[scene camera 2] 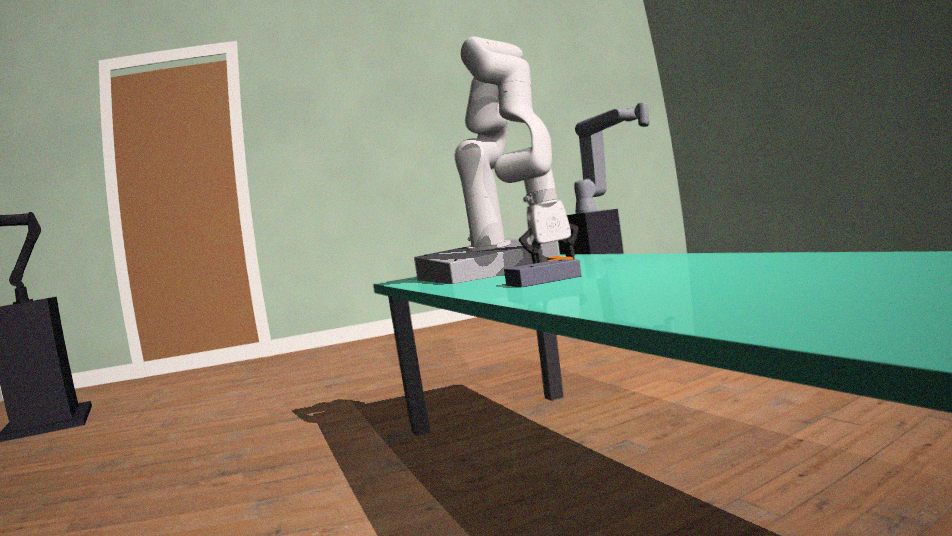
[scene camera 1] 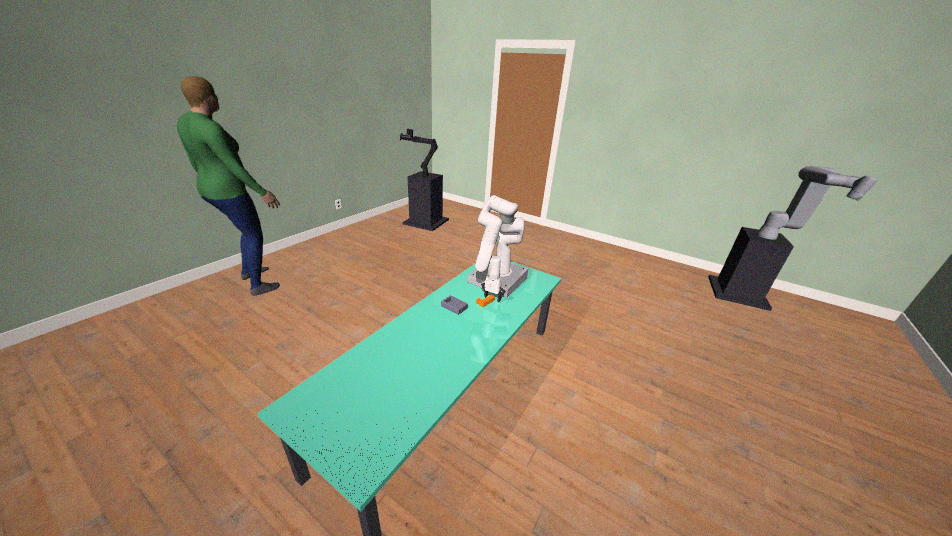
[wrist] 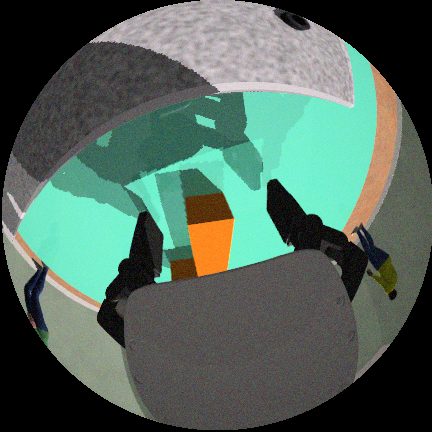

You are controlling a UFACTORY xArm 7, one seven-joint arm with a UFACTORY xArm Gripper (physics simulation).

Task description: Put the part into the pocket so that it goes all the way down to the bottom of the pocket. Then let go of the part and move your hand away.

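Places are measured from the arm's base along level axes (x ahead, y left, z up), in millimetres.
Pixels of known places: gripper, fingertip midpoint: (scene camera 1: 492,298) (wrist: 209,208); arm's base at its link origin: (scene camera 2: 488,247) (scene camera 1: 502,272).
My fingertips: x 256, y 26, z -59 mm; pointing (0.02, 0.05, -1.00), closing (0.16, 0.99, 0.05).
Observation:
For each thing: its top centre in the pictures, then the offset to it from my fingertips. Level surfaces: height alone.
- orange part at its top centre: (wrist: 195,266) (scene camera 2: 553,258) (scene camera 1: 485,297) 39 mm ahead, 34 mm right, 20 mm up
- dark grey pocket block at its top centre: (scene camera 2: 541,264) (scene camera 1: 454,302) 183 mm ahead, 184 mm right, 26 mm up
- green table at its surface level: 10 mm down
The orange part (scene camera 1: 484,301) (scene camera 2: 560,258) (wrist: 212,245) lies on the table beside the dark grey pocket block (scene camera 1: 450,308) (scene camera 2: 542,274), outside the pocket. In the wrist view one end of the part shows between the fingers, and its rest is hidden under the gripper body. My gripper (scene camera 1: 492,296) (scene camera 2: 553,258) (wrist: 209,208) is open, low over the table, with its fingers apart on either side of the part and a gap to each side. The pocket block does not show in the wrist view. In the second scene view it hides the lower part of the orange part.
The arm's grey base plate (scene camera 1: 516,279) (scene camera 2: 436,269) (wrist: 280,55) stands close behind the part and gripper. The green table (scene camera 1: 399,359) (scene camera 2: 766,299) carries them near its far end. A person in green (scene camera 1: 216,156) and two other arms on dark pedestals (scene camera 1: 426,199) (scene camera 1: 752,266) stand away from the table.

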